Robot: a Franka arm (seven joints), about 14 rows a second.
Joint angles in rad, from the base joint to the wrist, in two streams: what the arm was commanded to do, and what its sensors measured. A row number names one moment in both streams.
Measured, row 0:
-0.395 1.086 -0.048 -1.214 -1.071 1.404 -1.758
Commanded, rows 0 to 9:
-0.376 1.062 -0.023 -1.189 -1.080 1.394 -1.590
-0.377 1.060 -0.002 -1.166 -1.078 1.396 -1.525
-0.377 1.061 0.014 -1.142 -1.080 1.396 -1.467
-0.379 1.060 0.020 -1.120 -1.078 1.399 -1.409
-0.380 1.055 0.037 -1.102 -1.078 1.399 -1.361
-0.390 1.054 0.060 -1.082 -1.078 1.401 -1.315
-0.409 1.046 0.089 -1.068 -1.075 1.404 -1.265
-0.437 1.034 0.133 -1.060 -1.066 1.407 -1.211
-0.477 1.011 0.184 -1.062 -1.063 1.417 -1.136
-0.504 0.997 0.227 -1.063 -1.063 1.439 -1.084
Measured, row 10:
-0.434 1.039 0.140 -1.060 -1.071 1.409 -1.181
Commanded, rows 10 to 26:
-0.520 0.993 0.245 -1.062 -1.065 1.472 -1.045
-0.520 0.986 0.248 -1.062 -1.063 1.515 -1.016
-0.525 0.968 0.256 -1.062 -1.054 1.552 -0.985
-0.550 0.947 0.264 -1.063 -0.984 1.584 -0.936
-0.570 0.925 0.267 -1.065 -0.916 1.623 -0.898
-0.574 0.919 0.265 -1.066 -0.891 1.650 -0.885
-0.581 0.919 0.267 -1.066 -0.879 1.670 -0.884
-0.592 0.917 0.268 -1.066 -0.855 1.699 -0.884
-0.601 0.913 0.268 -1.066 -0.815 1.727 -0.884
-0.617 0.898 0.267 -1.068 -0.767 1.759 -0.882
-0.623 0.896 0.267 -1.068 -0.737 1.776 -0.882
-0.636 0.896 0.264 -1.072 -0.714 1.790 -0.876
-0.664 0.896 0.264 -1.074 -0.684 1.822 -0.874
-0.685 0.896 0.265 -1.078 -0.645 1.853 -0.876
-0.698 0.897 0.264 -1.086 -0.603 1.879 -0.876
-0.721 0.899 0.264 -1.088 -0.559 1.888 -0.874
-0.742 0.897 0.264 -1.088 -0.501 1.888 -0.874
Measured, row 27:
-0.699 0.918 0.251 -1.057 -0.582 1.864 -0.893
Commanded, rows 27 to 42:
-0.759 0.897 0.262 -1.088 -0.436 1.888 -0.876
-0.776 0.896 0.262 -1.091 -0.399 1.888 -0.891
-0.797 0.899 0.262 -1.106 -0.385 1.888 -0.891
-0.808 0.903 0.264 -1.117 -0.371 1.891 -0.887
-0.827 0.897 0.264 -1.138 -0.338 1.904 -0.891
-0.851 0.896 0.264 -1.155 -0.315 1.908 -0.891
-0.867 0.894 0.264 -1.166 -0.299 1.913 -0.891
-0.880 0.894 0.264 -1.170 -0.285 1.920 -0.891
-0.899 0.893 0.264 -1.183 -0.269 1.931 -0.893
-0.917 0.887 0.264 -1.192 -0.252 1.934 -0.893
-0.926 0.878 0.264 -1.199 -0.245 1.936 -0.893
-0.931 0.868 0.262 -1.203 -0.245 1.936 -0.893
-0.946 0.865 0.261 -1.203 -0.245 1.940 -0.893
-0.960 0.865 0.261 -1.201 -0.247 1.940 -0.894
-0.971 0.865 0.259 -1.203 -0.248 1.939 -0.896
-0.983 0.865 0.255 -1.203 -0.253 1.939 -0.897
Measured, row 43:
-0.952 0.902 0.251 -1.155 -0.269 1.925 -0.894
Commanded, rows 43 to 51:
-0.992 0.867 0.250 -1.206 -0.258 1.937 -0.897
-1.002 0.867 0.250 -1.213 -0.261 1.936 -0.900
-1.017 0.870 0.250 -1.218 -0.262 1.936 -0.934
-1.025 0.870 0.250 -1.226 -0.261 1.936 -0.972
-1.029 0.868 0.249 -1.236 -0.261 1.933 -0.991
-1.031 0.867 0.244 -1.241 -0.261 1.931 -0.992
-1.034 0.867 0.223 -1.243 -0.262 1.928 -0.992
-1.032 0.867 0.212 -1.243 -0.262 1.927 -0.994
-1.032 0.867 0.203 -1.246 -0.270 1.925 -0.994
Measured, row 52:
-1.027 0.897 0.222 -1.207 -0.269 1.925 -0.983
